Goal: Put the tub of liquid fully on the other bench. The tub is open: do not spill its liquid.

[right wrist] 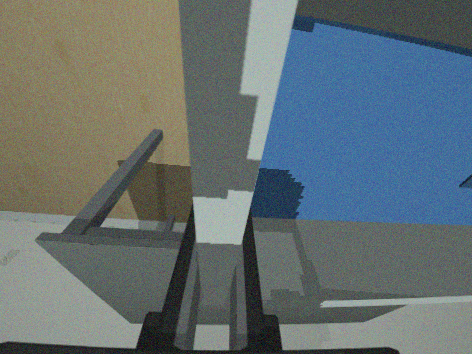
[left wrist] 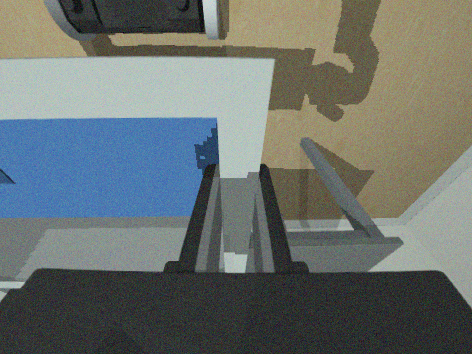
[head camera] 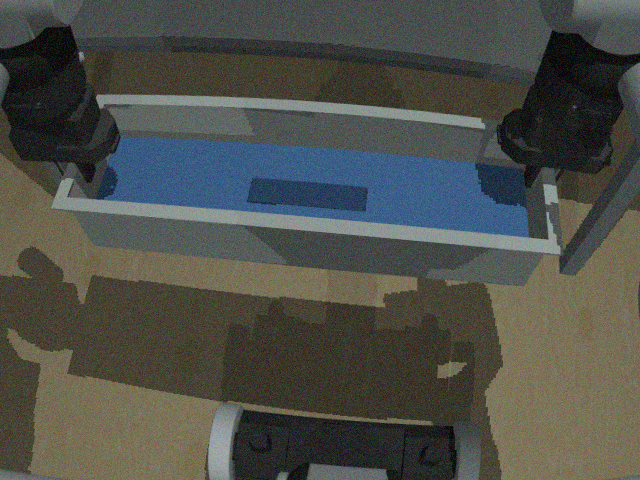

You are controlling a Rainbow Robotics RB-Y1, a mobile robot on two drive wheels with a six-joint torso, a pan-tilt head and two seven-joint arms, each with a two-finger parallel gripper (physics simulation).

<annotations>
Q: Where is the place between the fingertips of my left gripper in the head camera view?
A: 81,175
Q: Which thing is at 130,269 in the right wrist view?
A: A grey bench.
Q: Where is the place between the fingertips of my right gripper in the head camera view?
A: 537,182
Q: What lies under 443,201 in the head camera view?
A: A tub.
</annotations>
